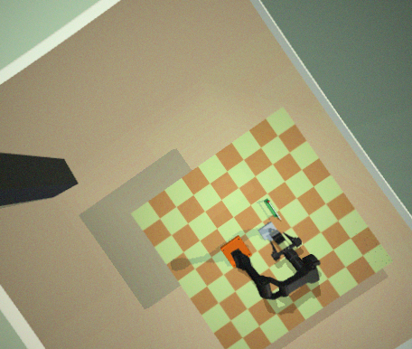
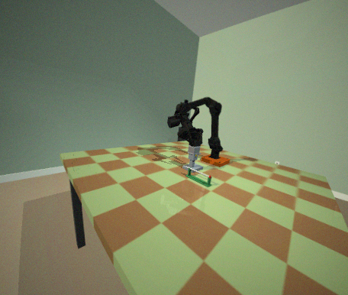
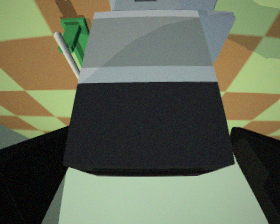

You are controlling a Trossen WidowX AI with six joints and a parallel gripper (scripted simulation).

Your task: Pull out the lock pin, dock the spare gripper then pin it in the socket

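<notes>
Right now my gripper tip is 3 cm above the spare gripper, 1 cm to the left of it and 1 cm short of it. Round my gripper tip: mount: 11 cm below, 1 cm to the right; green rest: 13 cm below, 11 cm to the left, 9 cm ahead.
</notes>
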